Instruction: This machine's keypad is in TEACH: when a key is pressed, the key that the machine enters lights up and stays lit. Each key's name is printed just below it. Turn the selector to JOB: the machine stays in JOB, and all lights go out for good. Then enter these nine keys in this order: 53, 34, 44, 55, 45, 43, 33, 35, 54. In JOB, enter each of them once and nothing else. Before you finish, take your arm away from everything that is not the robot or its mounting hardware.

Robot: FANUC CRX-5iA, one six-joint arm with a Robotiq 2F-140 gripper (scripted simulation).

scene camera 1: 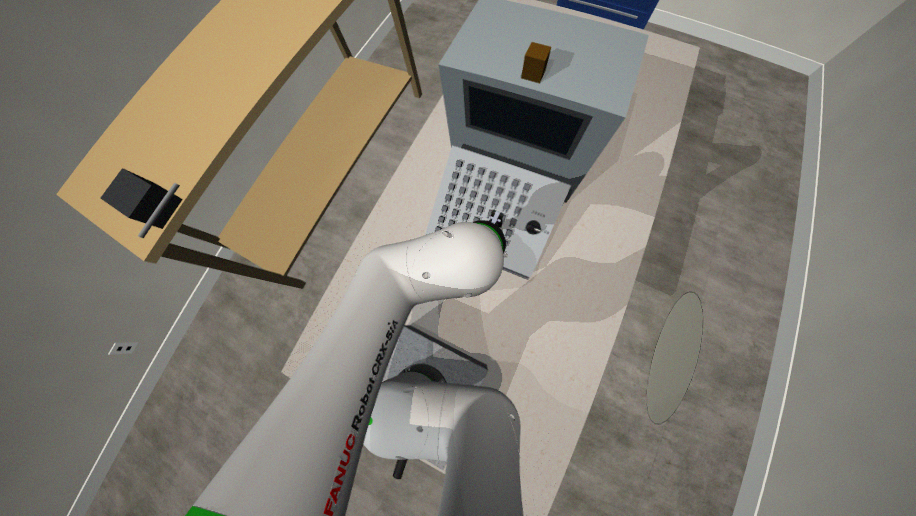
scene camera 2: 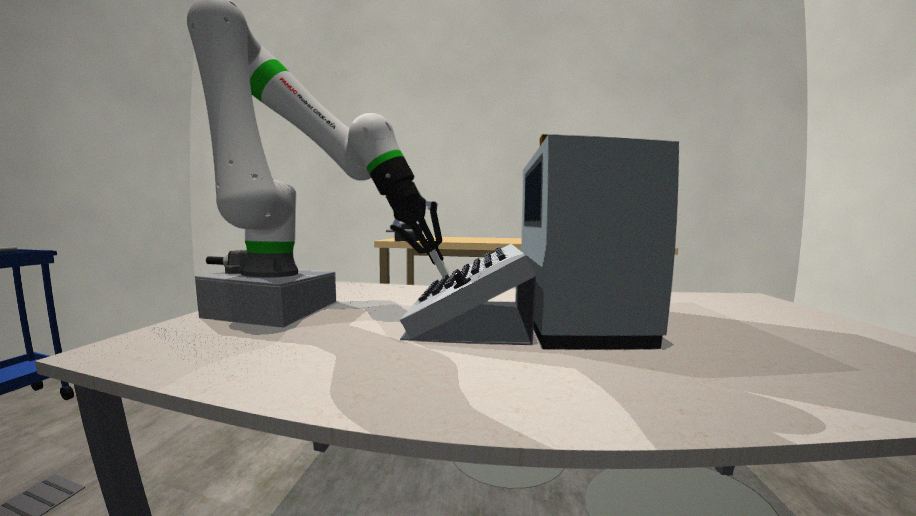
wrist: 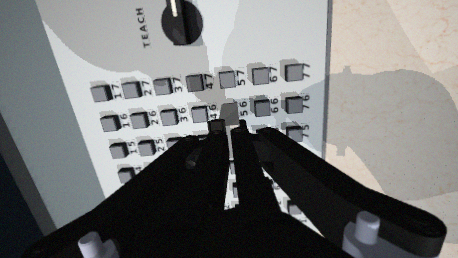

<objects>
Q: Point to a sloped keypad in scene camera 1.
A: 544, 200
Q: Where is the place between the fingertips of my gripper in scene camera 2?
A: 445, 274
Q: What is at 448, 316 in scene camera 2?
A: A sloped keypad.
</objects>
